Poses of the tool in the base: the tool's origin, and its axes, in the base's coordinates. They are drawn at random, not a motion.
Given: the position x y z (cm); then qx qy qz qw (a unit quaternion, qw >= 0).
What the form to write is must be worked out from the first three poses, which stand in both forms.
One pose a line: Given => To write
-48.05 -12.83 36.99 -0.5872 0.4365 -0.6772 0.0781 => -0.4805 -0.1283 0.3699 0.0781 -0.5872 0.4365 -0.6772
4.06 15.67 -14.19 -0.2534 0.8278 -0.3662 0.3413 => 0.0406 0.1567 -0.1419 0.3413 -0.2534 0.8278 -0.3662
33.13 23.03 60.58 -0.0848 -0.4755 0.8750 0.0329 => 0.3313 0.2303 0.6058 0.0329 -0.0848 -0.4755 0.8750
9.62 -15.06 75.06 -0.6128 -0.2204 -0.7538 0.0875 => 0.0962 -0.1506 0.7506 0.0875 -0.6128 -0.2204 -0.7538
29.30 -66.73 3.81 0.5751 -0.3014 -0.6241 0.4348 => 0.2930 -0.6673 0.0381 0.4348 0.5751 -0.3014 -0.6241
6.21 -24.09 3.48 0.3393 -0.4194 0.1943 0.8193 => 0.0621 -0.2409 0.0348 0.8193 0.3393 -0.4194 0.1943
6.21 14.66 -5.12 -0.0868 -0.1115 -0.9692 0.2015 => 0.0621 0.1466 -0.0512 0.2015 -0.0868 -0.1115 -0.9692
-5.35 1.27 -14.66 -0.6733 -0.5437 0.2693 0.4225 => -0.0535 0.0127 -0.1466 0.4225 -0.6733 -0.5437 0.2693
